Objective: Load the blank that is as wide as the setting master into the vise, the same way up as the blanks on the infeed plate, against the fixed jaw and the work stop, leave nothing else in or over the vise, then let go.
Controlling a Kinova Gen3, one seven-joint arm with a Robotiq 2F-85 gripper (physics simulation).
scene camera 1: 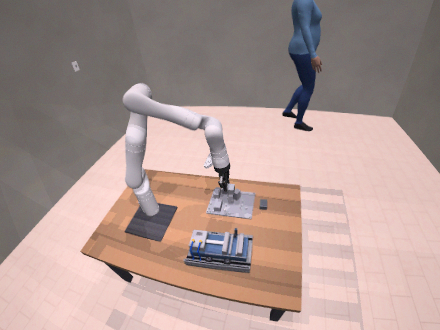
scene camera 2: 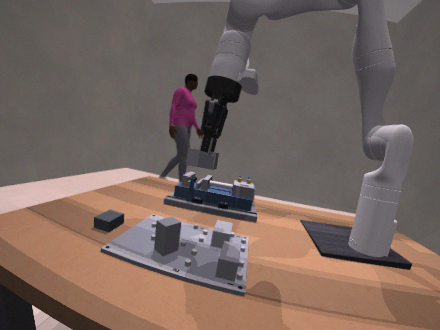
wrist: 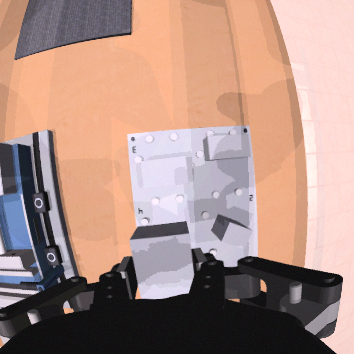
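Seen in the pictures: gripper, fingertip midpoint: (scene camera 1: pixel 227 187) (scene camera 2: pixel 206 154) (wrist: pixel 163 265); arm's base, origin of the base link: (scene camera 1: pixel 152 209) (scene camera 2: pixel 365 248).
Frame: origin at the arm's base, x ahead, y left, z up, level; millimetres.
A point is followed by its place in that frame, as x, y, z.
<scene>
My gripper (scene camera 1: pixel 223 186) @[446, 107, 177] (scene camera 2: pixel 209 146) @[446, 107, 177] (wrist: pixel 163 265) @[446, 107, 177] is shut on a wide grey blank (scene camera 1: pixel 230 189) @[468, 92, 183] (scene camera 2: pixel 203 159) @[443, 128, 168] (wrist: pixel 162 272) @[448, 106, 185], held high above the infeed plate (scene camera 1: pixel 245 200) @[520, 194, -5] (scene camera 2: pixel 135 245) @[521, 224, -5] (wrist: pixel 172 215) @[445, 125, -5]. On the plate stand a tall narrow blank (scene camera 1: pixel 236 194) @[470, 187, 44] (scene camera 2: pixel 167 236) @[459, 222, 34] (wrist: pixel 235 232) @[462, 203, 55], turned askew, and two more blanks, one (scene camera 1: pixel 216 193) @[350, 184, 30] (scene camera 2: pixel 228 261) @[346, 234, 29] (wrist: pixel 227 147) @[350, 201, 31] at the far-left corner in scene camera 1, the other (scene camera 1: pixel 218 205) @[388, 99, 31] (scene camera 2: pixel 222 233) @[376, 144, 29] (wrist: pixel 165 172) @[381, 116, 31] nearer the vise. The vise (scene camera 1: pixel 215 251) @[459, -176, 47] (scene camera 2: pixel 227 199) @[410, -88, 33] (wrist: pixel 15 210) @[427, -106, 47] shows no blank between its jaws.
A dark grey block (scene camera 1: pixel 263 204) @[627, 171, 12] (scene camera 2: pixel 109 220) @[607, 202, 12], possibly the setting master, lies on the table beside the plate. The vise's work stop (scene camera 1: pixel 235 232) @[529, -77, 81] stands up at its jaws. A dark mat (scene camera 1: pixel 165 225) @[131, -76, -6] (scene camera 2: pixel 325 240) @[109, -14, -4] (wrist: pixel 80 25) @[111, -30, -4] lies under the arm's base. People stand beyond the table.
</scene>
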